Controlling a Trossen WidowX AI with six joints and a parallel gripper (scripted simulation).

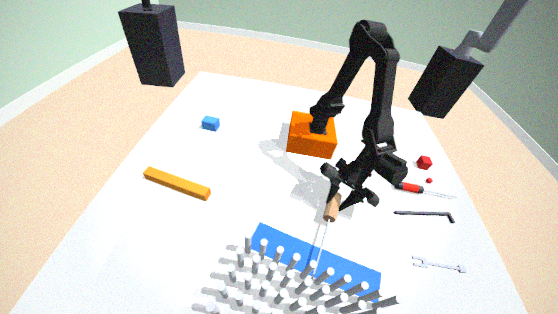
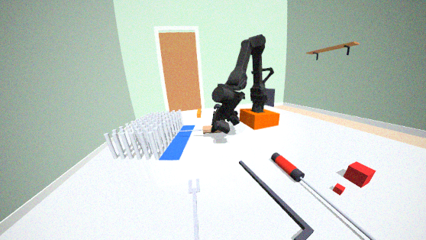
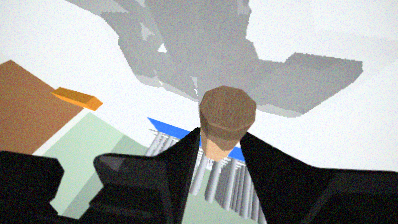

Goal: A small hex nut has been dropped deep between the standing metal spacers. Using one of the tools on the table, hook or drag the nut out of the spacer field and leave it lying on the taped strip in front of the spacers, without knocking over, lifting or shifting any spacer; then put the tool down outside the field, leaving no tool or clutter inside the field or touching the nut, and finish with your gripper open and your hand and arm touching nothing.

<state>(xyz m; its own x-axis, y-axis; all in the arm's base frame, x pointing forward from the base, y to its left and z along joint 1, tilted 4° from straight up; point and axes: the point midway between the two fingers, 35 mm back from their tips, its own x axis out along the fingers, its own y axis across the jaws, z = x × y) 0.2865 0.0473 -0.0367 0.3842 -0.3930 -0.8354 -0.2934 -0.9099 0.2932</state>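
Right now my gripper tip is 150 mm short of the blue taped strip, 50 mm to the left of it and 40 mm above it. Also, from my gripper tip: grey forked tool: 150 mm ahead, 330 mm to the left, 30 mm below; orange bar: 30 mm behind, 480 mm to the right, 20 mm below; wooden-handled pick: 100 mm ahead, 30 mm to the right, 10 mm below.
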